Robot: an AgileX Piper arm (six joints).
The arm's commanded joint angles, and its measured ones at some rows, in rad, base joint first. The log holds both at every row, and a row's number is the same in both.
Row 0, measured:
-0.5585 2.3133 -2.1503 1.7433 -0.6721 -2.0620
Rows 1 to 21, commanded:
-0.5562 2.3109 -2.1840 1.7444 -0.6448 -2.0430
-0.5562 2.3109 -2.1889 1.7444 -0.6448 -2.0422
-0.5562 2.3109 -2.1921 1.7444 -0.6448 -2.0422
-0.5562 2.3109 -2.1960 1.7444 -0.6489 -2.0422
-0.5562 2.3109 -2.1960 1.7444 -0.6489 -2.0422
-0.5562 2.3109 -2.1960 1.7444 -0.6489 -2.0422
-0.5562 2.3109 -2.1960 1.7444 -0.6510 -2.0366
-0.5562 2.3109 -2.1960 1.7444 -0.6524 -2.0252
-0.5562 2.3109 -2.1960 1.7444 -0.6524 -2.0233
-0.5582 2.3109 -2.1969 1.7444 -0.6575 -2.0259
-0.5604 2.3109 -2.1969 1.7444 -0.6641 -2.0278
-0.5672 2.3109 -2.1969 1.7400 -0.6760 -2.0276
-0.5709 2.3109 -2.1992 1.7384 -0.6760 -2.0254
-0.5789 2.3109 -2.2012 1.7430 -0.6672 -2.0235
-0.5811 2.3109 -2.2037 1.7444 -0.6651 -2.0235
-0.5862 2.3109 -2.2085 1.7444 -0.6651 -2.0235
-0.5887 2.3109 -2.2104 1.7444 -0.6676 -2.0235
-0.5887 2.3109 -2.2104 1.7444 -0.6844 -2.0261
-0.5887 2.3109 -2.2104 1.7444 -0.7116 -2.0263
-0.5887 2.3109 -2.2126 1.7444 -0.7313 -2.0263
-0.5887 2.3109 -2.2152 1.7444 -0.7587 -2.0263
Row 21, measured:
-0.5806 2.3133 -2.2026 1.7455 -0.6824 -2.0299
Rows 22 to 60, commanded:
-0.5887 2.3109 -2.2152 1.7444 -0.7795 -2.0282
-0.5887 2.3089 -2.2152 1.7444 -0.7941 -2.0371
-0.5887 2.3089 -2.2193 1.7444 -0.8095 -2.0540
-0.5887 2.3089 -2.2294 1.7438 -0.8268 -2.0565
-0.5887 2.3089 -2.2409 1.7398 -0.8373 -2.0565
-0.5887 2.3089 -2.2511 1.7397 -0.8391 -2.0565
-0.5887 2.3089 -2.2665 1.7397 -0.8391 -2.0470
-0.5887 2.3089 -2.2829 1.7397 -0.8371 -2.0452
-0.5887 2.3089 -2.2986 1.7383 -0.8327 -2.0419
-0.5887 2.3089 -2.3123 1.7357 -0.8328 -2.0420
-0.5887 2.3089 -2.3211 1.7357 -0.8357 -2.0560
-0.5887 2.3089 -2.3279 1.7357 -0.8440 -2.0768
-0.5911 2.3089 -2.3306 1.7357 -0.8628 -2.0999
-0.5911 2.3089 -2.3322 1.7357 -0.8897 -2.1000
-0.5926 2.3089 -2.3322 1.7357 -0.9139 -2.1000
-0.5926 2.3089 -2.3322 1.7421 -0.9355 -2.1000
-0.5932 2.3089 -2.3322 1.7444 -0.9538 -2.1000
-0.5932 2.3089 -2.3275 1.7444 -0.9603 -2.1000
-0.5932 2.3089 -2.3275 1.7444 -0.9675 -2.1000
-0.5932 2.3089 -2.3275 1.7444 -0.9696 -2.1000
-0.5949 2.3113 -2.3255 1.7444 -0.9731 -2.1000
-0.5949 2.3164 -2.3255 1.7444 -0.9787 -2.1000
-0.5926 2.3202 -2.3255 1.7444 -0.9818 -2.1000
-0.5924 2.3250 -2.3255 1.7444 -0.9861 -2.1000
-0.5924 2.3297 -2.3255 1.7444 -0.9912 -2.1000
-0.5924 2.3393 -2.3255 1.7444 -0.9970 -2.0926
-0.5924 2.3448 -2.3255 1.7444 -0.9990 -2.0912
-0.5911 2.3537 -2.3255 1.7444 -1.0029 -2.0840
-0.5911 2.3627 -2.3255 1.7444 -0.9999 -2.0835
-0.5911 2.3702 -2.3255 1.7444 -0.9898 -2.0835
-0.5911 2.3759 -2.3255 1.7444 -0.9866 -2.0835
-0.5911 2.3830 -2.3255 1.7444 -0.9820 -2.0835
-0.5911 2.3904 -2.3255 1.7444 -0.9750 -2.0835
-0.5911 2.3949 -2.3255 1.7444 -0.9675 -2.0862
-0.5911 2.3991 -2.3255 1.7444 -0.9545 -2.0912
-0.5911 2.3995 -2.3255 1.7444 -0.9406 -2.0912
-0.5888 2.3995 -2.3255 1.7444 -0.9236 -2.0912
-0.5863 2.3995 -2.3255 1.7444 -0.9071 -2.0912
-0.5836 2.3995 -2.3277 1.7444 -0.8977 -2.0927
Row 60, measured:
-0.5880 2.3943 -2.3249 1.7352 -0.9493 -2.0884
